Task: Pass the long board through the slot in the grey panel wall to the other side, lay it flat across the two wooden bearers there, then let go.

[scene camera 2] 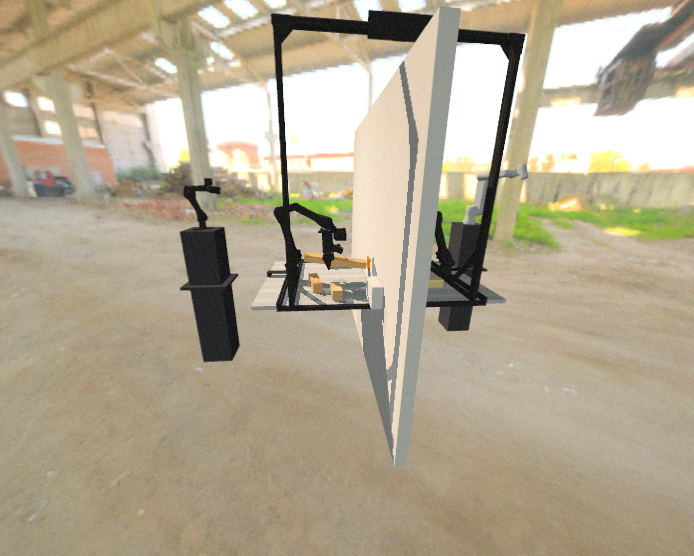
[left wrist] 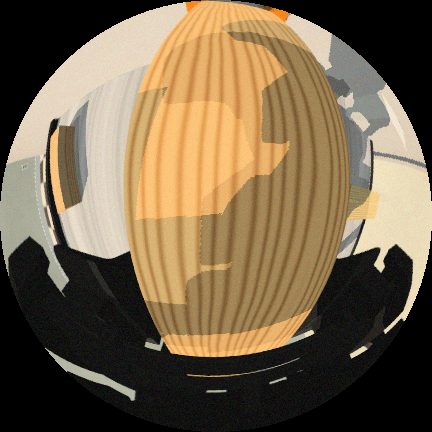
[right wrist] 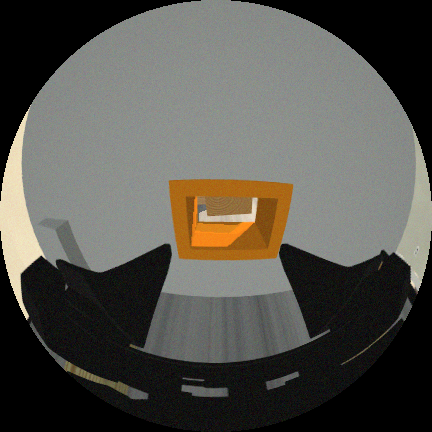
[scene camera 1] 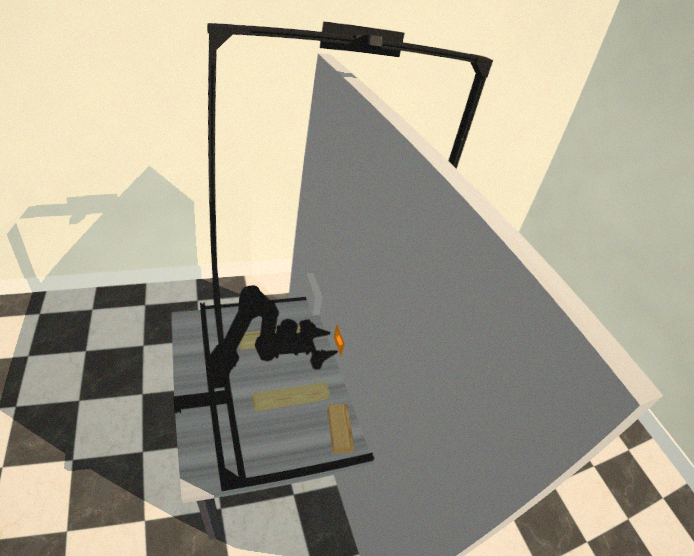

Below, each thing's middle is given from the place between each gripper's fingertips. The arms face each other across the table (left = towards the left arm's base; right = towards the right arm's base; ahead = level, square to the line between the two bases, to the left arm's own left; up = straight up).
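My left hand is 1 cm past the orange-framed slot (right wrist: 211, 240), and it is also 25 cm to the left of the slot and 3 cm below it. Counting from my right hand instead, I find the slot 1 cm above and 4 cm to the left.
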